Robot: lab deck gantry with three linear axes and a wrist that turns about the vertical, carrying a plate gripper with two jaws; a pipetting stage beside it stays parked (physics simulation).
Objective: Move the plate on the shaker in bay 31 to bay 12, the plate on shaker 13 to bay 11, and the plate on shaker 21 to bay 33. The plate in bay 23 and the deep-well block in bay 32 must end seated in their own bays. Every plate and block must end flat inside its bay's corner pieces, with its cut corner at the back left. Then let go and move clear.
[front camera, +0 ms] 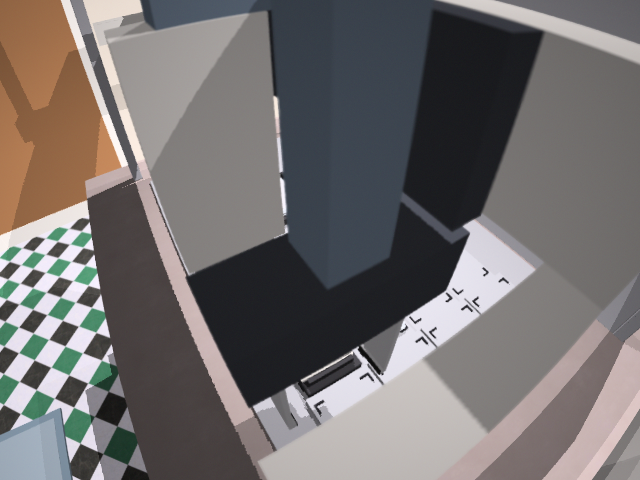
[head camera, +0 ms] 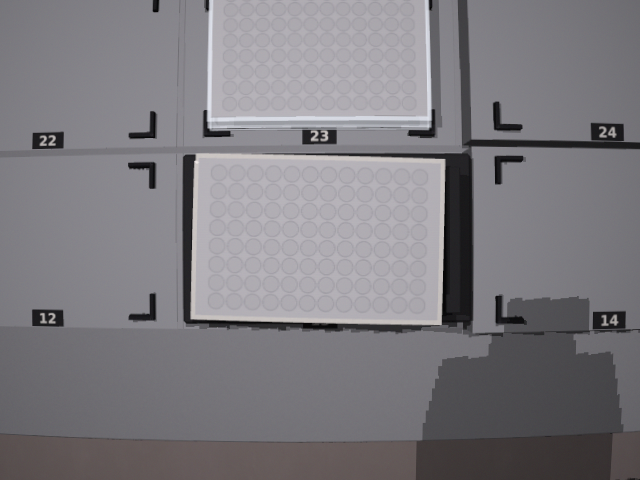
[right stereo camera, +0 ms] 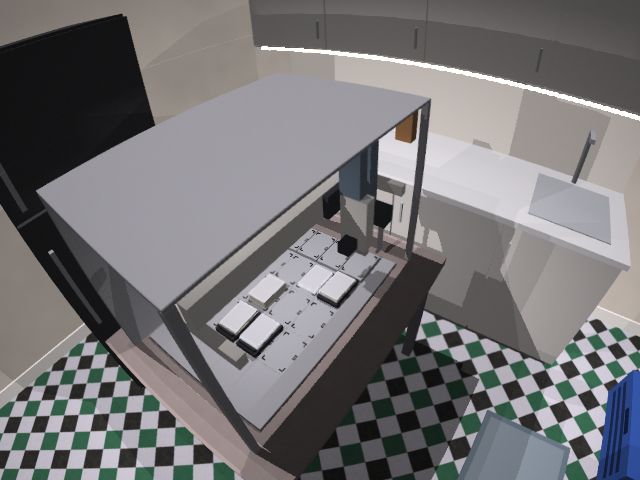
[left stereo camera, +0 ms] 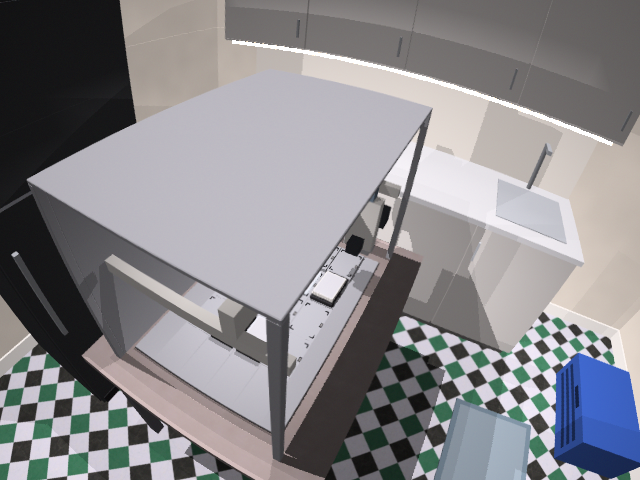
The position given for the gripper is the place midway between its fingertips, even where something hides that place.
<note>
In view: the gripper (front camera: 330, 385), a deep-well block (right stereo camera: 270, 288), a plate (right stereo camera: 263, 327), a plate (head camera: 265, 72), a roof panel (left stereo camera: 248, 189), a bay 33 (front camera: 433, 309), a bay 11 (right stereo camera: 279, 356), a bay 12 (head camera: 92, 239) and a bay 14 (head camera: 550, 239).
The bay 12 shows as well in the right stereo camera view (right stereo camera: 308, 323) and in the left stereo camera view (left stereo camera: 306, 323). The bay 14 is seen too in the front camera view (front camera: 349, 390). The head camera view misses the deep-well block: it is out of frame. The left stereo camera view misses the deep-well block, which is hidden by the roof panel.
</note>
